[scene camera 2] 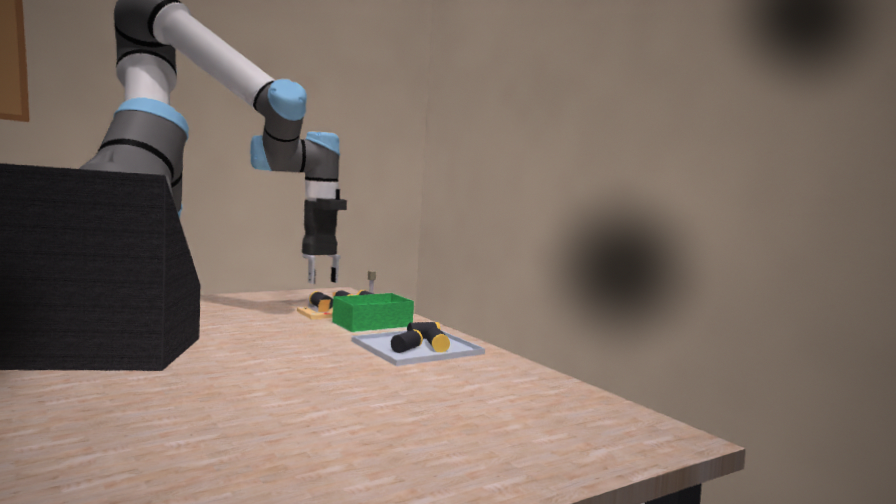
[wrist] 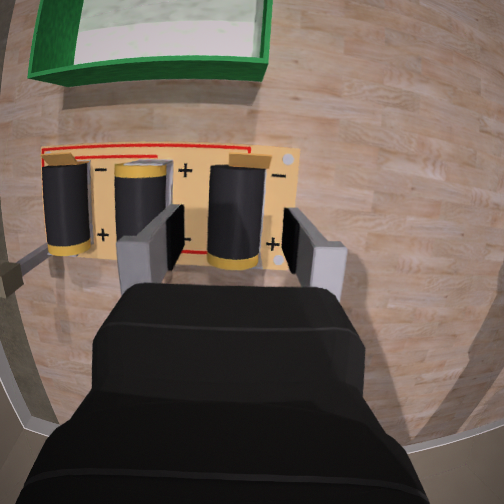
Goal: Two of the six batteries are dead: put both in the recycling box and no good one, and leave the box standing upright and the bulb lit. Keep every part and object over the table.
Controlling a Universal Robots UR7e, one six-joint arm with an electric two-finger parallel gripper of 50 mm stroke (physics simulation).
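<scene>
My gripper [wrist: 232,240] is open and empty, hanging above the tan battery holder board [wrist: 170,200]. Three black batteries with yellow ends lie in its slots: a left one [wrist: 66,207], a middle one [wrist: 140,197] and a right one [wrist: 235,215], which sits between my fingers below them. The green recycling box [wrist: 150,40] stands upright just beyond the board and looks empty. In the scene view the gripper [scene camera 2: 320,273] hovers over the board [scene camera 2: 316,307], behind the green box [scene camera 2: 372,311]. Spare batteries [scene camera 2: 421,336] lie on a grey tray [scene camera 2: 417,348]. The bulb [scene camera 2: 370,276] looks unlit.
A large black block [scene camera 2: 87,266] stands at the left of the table by the arm's base. The table's right edge runs close past the tray. A wall is behind the board.
</scene>
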